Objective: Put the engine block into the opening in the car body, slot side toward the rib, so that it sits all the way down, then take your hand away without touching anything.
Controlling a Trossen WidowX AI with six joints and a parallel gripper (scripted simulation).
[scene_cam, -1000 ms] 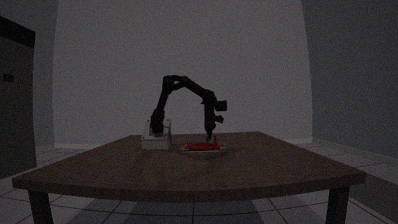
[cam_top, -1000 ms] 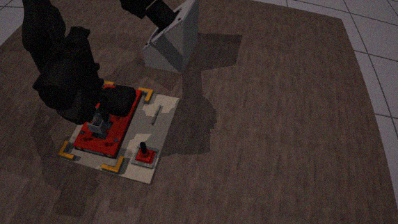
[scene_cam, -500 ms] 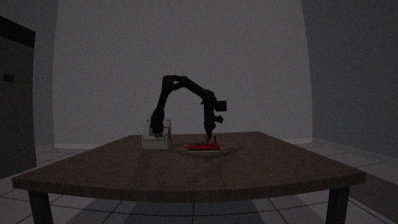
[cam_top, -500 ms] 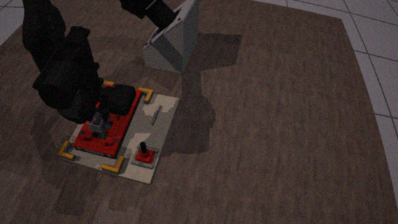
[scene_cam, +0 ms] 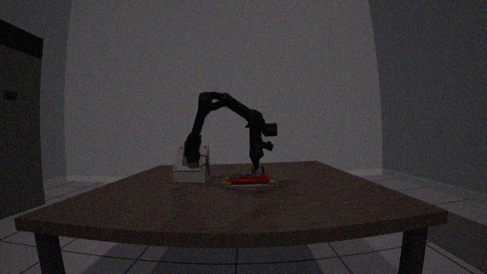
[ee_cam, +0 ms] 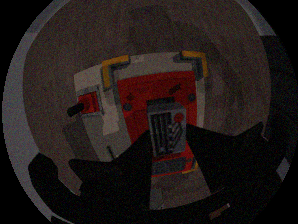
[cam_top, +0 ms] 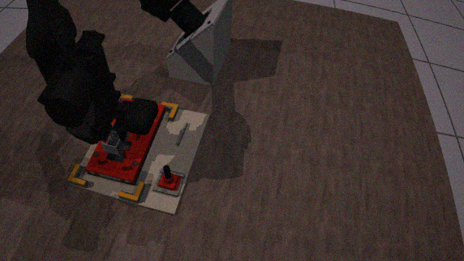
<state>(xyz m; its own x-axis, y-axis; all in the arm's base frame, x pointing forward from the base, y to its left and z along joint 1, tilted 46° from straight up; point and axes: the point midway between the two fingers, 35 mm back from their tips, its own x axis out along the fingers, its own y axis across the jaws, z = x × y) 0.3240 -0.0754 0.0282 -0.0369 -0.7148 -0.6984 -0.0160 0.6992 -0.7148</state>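
My gripper tip is 10 mm above the grey engine block. Round my gripper tip: black upright peg (120 mm to the left, 30 mm below, 30 mm ahead).
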